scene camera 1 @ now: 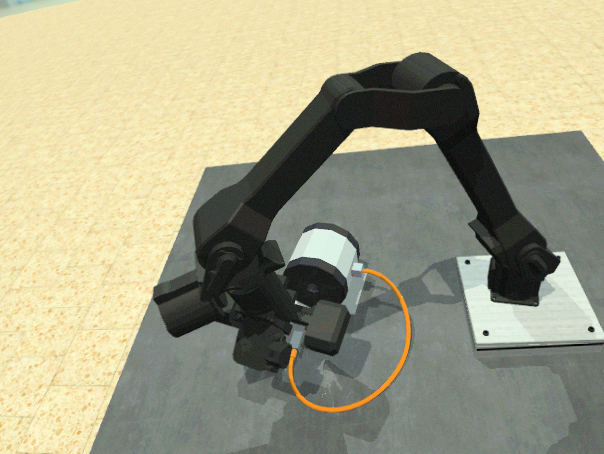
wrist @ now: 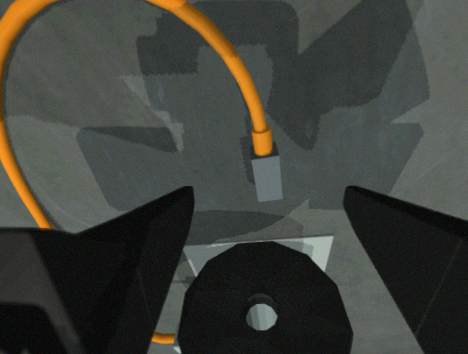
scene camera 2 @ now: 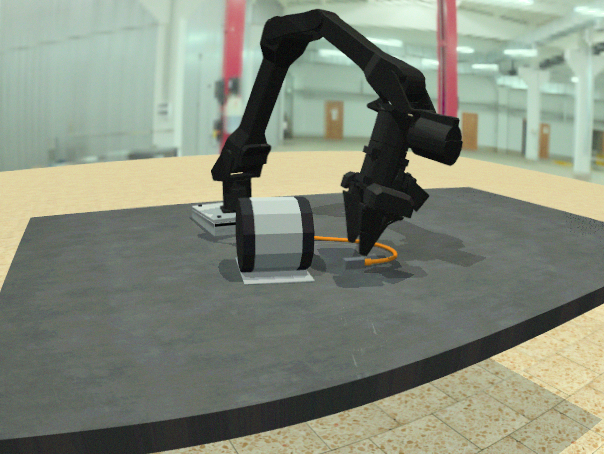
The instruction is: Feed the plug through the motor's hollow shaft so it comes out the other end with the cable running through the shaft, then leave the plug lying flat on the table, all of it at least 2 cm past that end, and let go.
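Frame: origin at the arm's base, x ahead, y left, z up, level; centimetres.
Where they show: gripper, fingertip midpoint: (scene camera 1: 294,335) (wrist: 268,195) (scene camera 2: 356,248); arm's base at its link origin: (scene camera 1: 513,287).
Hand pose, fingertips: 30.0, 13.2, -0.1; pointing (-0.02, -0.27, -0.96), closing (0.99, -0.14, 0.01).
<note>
Each offset is from my fingertips to the centre of the thing, as dx, dy, dz. "pt": to the spot under its first point. Level surfaces: height alone.
The grey plug @[+0.1, -0.4, -2.2] (scene camera 1: 297,337) (scene camera 2: 354,262) (wrist: 268,179) lies on the table in front of one end of the motor @[-1.6, -12.1, +2.2] (scene camera 1: 324,245) (scene camera 2: 277,235) (wrist: 215,300), outside the shaft, its free end toward the motor. The shaft hole (wrist: 261,316) shows in that black end face. The orange cable (scene camera 1: 409,325) (scene camera 2: 395,252) (wrist: 242,75) loops from the plug to a small block @[pt -7.4, -11.2, +3.0] (scene camera 1: 357,270) on the motor's side. My gripper (scene camera 2: 358,246) (wrist: 268,195) is open and empty, pointing down, its fingertips above the plug, one to each side in the wrist view. Scene camera 1 hides the fingertips partly.
The motor sits on a light base plate @[-1.4, -12.1, -2.8] (scene camera 2: 277,279) (wrist: 325,248). The arm's base stands on a silver plate (scene camera 1: 560,325) (scene camera 2: 202,219), across the cable loop from the gripper. The grey table @[dz -2.9] (scene camera 1: 165,400) (scene camera 2: 175,340) has an edge beyond the gripper on the left in scene camera 1.
</note>
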